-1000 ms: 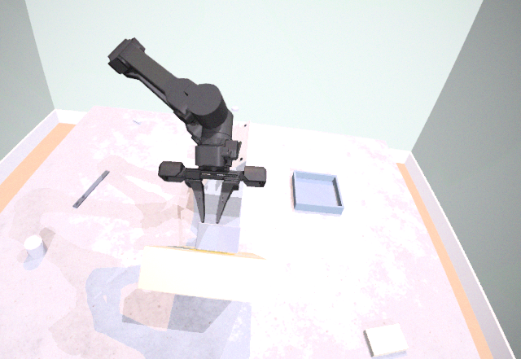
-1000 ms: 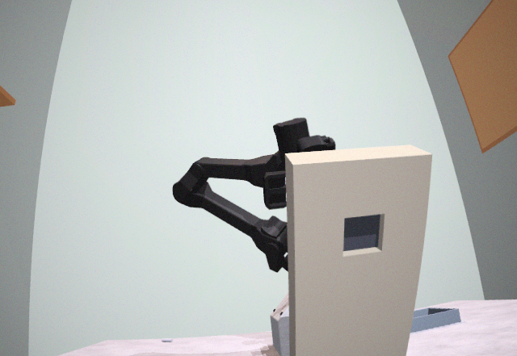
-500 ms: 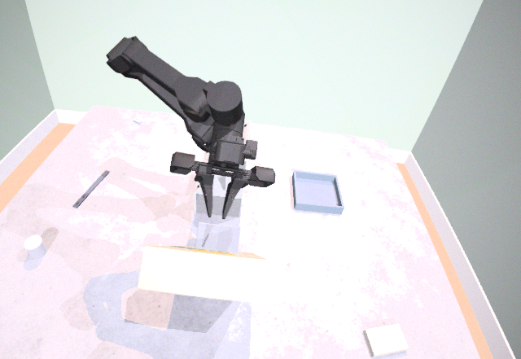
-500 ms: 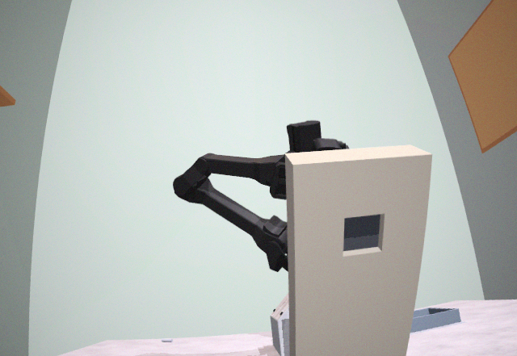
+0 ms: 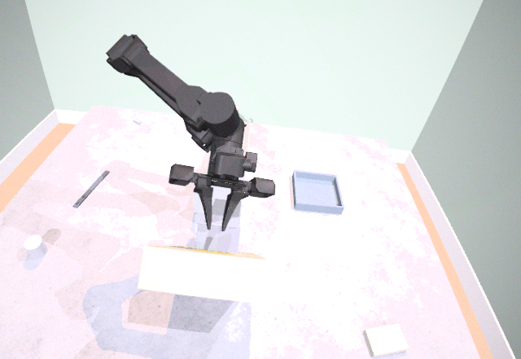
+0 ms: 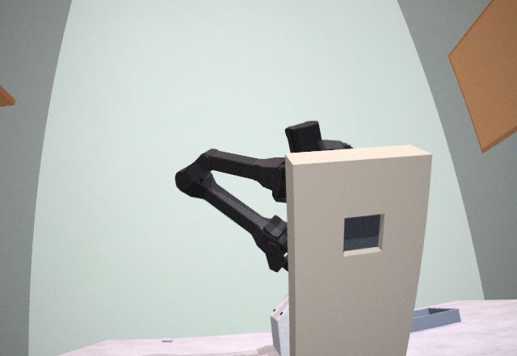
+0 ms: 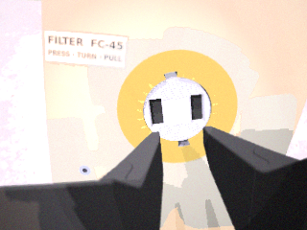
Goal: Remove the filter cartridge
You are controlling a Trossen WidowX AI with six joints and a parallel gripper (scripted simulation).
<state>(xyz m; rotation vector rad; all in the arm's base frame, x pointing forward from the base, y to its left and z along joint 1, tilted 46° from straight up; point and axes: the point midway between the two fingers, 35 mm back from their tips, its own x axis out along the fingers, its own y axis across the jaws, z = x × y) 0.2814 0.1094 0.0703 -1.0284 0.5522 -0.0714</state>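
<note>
Right now the filter cartridge is 40 mm ahead of my gripper tip and 30 mm below it. From my gripper tip the other things lie so: blue tray: 400 mm behind, 250 mm to the left, 240 mm below; then cream service panel: 110 mm below; then white pad: 50 mm ahead, 410 mm to the left, 250 mm below.
</note>
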